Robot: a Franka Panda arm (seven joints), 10 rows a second.
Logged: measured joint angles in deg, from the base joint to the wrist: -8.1, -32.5, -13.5, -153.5, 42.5, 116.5, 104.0; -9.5, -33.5, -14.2, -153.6, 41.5, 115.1, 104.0; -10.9, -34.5, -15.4, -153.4, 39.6, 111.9, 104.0; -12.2, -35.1, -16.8, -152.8, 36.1, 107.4, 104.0; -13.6, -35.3, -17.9, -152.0, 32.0, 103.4, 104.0; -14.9, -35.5, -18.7, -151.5, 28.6, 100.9, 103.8; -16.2, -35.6, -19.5, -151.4, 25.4, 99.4, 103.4; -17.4, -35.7, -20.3, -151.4, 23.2, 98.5, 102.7; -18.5, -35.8, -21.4, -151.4, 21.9, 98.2, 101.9; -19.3, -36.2, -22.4, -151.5, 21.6, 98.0, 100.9; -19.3, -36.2, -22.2, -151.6, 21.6, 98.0, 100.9; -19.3, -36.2, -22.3, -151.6, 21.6, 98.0, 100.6; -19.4, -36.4, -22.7, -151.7, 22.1, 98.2, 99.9; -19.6, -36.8, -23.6, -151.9, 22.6, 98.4, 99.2; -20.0, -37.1, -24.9, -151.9, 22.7, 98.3, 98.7; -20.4, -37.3, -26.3, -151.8, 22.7, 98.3, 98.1; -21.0, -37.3, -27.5, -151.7, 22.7, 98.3, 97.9; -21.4, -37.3, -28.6, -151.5, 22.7, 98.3, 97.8; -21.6, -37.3, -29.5, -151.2, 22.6, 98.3, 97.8; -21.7, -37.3, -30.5, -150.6, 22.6, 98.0, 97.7
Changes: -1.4, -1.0, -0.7, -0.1, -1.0, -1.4, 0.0; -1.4, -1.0, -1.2, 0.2, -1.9, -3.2, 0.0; -1.3, -0.6, -1.4, 0.6, -3.5, -4.5, 0.0; -1.4, -0.2, -1.1, 0.8, -4.1, -4.0, 0.0; -1.3, -0.2, -0.8, 0.5, -3.4, -2.5, -0.2; -1.3, -0.1, -0.8, 0.1, -3.2, -1.5, -0.4; -1.2, -0.1, -0.8, 0.0, -2.2, -0.9, -0.7; -1.1, -0.1, -1.1, 0.0, -1.3, -0.3, -0.8; -0.8, -0.4, -1.0, -0.1, -0.3, -0.2, -1.0; 0.0, 0.0, 0.2, -0.1, 0.0, 0.0, 0.0; 0.0, 0.0, -0.1, 0.0, 0.0, 0.0, -0.3; -0.1, -0.2, -0.4, -0.1, 0.5, 0.2, -0.7; -0.2, -0.4, -0.9, -0.2, 0.5, 0.2, -0.7; -0.4, -0.3, -1.3, 0.0, 0.1, -0.1, -0.5; -0.4, -0.2, -1.4, 0.1, 0.0, 0.0, -0.6; -0.6, 0.0, -1.2, 0.1, 0.0, 0.0, -0.2; -0.4, 0.0, -1.1, 0.2, 0.0, 0.0, -0.1; -0.2, 0.0, -0.9, 0.3, -0.1, 0.0, 0.0; -0.1, 0.0, -1.0, 0.6, 0.0, -0.3, -0.1
